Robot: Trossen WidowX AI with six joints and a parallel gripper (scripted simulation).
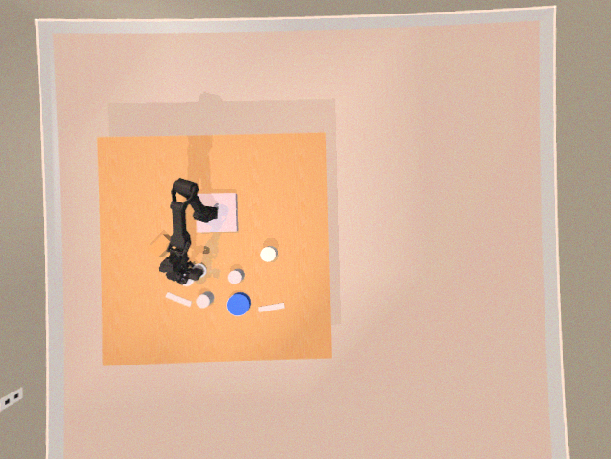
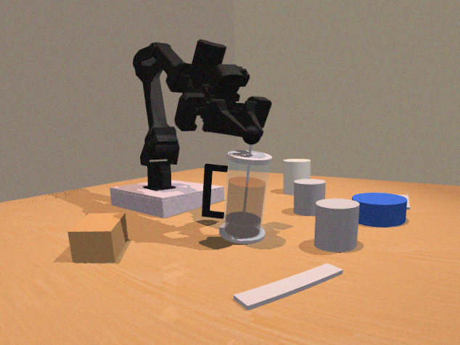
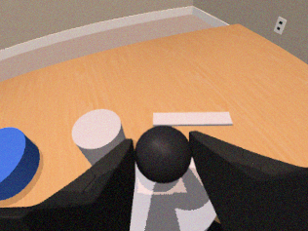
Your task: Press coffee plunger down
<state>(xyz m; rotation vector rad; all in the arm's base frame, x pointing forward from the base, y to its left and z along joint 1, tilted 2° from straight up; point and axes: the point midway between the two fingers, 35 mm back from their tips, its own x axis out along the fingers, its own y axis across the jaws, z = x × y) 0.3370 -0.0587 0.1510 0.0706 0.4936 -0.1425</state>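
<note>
The glass coffee press is 90 mm below my gripper tip, 30 mm behind it and 10 mm to the right of it. The rest, counted from my gripper tip: blue disc 250 mm to the left, 160 mm below, 130 mm ahead; brown box 210 mm to the right, 160 mm behind, 150 mm below.
</note>
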